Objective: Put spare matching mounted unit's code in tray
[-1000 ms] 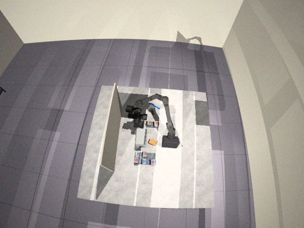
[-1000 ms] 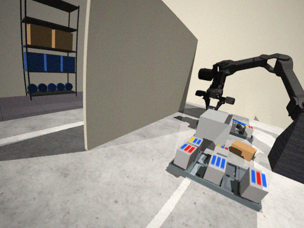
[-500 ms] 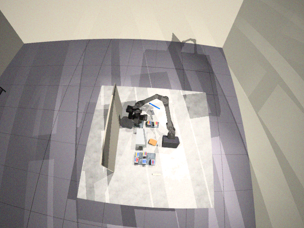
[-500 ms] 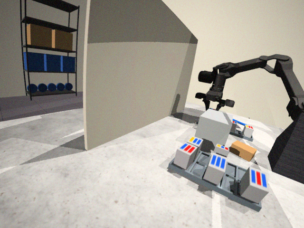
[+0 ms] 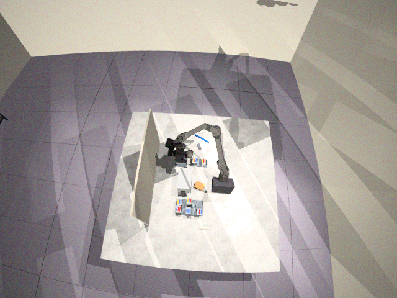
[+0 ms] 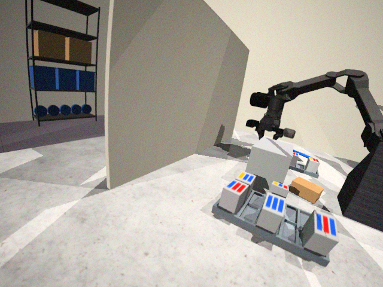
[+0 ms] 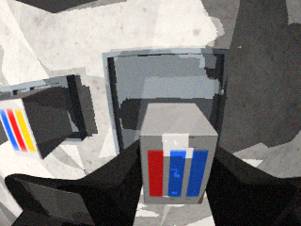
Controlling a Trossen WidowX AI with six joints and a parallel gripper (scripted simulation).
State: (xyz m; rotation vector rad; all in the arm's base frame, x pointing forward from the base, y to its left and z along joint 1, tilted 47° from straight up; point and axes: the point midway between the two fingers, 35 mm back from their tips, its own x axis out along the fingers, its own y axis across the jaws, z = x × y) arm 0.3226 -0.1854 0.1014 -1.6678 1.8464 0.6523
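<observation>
My gripper tip is now 30 mm above the tray. Round my gripper tip: grey mounted unit: 200 mm to the left, 40 mm behind, 20 mm above; then blue marker pen: 200 mm to the right, 160 mm behind, 30 mm below; then holder: 150 mm behind, 30 mm to the left, 30 mm below.
</observation>
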